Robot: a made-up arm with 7 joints. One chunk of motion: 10 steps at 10 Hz.
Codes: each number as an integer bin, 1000 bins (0 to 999) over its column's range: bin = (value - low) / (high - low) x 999, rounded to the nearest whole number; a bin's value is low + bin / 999 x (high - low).
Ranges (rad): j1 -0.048..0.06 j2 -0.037..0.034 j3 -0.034..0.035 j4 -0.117..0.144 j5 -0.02..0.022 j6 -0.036..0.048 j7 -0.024..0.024
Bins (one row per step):
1: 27 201 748 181 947 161 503
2: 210 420 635 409 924 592 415
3: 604 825 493 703 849 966 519
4: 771 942 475 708 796 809 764
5: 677 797 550 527 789 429 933
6: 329 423 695 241 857 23 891
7: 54 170 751 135 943 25 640
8: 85 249 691 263 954 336 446
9: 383 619 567 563 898 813 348
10: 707 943 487 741 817 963 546
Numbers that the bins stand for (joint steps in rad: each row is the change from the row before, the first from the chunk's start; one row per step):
1: -0.04508 -0.02271 0.01766 -0.06971 0.01981 -0.02246 0.00017
2: -0.02530 -0.00715 0.00986 -0.01014 0.01885 0.01378 -0.00406
3: 0.01730 0.02163 0.00005 0.06667 0.01569 0.04523 0.00094
4: 0.03535 0.02995 -0.00119 0.06797 0.01347 0.03202 0.01271
5: 0.02519 0.01964 0.00399 0.02068 0.01317 0.00007 0.02083
6: -0.01243 -0.00694 0.01400 -0.05404 0.01603 -0.03407 0.01881
7: -0.04216 -0.02492 0.01787 -0.08173 0.01965 -0.03390 0.00675
8: -0.03881 -0.01930 0.01373 -0.04829 0.02011 -0.00775 -0.00257
9: -0.00659 0.00699 0.00516 0.03009 0.01775 0.03236 -0.00728
10: 0.02843 0.03002 -0.00036 0.07659 0.01435 0.04497 0.00223

